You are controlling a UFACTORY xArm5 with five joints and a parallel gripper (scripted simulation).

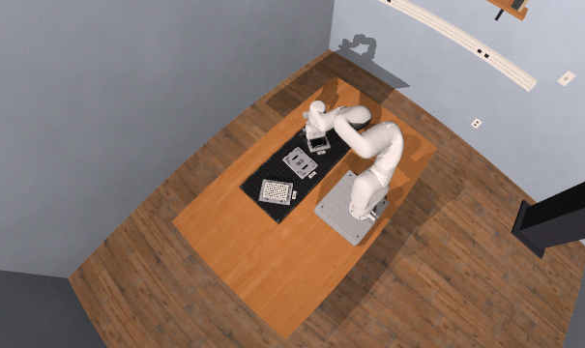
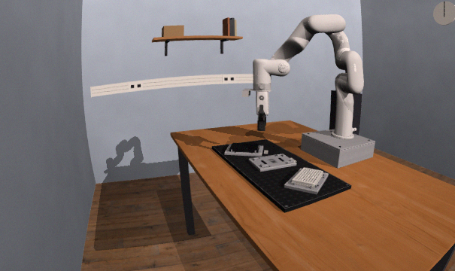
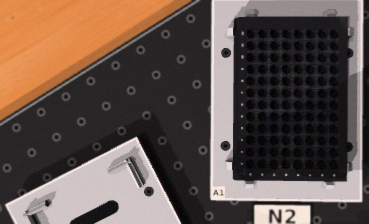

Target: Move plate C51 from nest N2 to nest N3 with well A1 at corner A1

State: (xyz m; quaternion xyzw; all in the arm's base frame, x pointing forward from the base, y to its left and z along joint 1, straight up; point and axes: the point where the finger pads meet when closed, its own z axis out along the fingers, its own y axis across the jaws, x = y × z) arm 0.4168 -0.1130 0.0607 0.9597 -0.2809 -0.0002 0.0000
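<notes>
My hand is 110 mm above the black well plate, 80 mm to the left of it and 40 mm short of it. From my hand the other things lie so: light grey nest: 130 mm below, 80 mm to the right, 40 mm ahead; white well plate: 320 mm to the left, 110 mm below, 20 mm behind; A1 mark: 120 mm below, 10 mm to the left, 10 mm ahead.
</notes>
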